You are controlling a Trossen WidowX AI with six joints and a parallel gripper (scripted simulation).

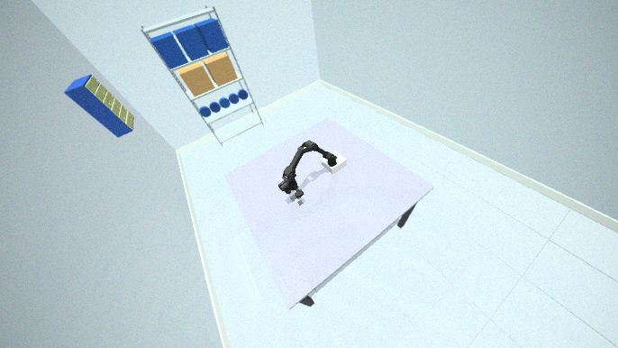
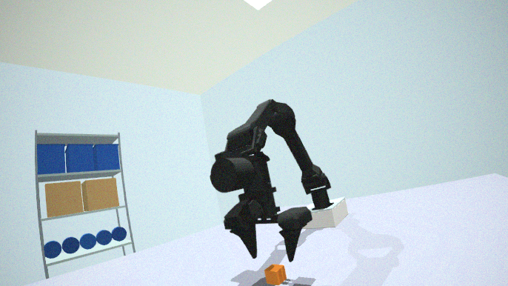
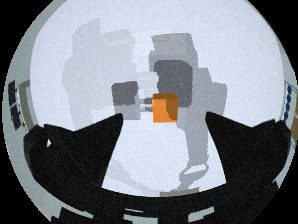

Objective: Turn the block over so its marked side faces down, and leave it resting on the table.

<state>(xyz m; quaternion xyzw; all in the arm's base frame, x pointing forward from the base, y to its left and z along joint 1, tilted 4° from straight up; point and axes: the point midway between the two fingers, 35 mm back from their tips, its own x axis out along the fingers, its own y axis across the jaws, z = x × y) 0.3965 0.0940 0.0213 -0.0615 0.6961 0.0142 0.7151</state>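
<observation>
The block is 30 mm below my gripper tip and 10 mm behind it.
</observation>
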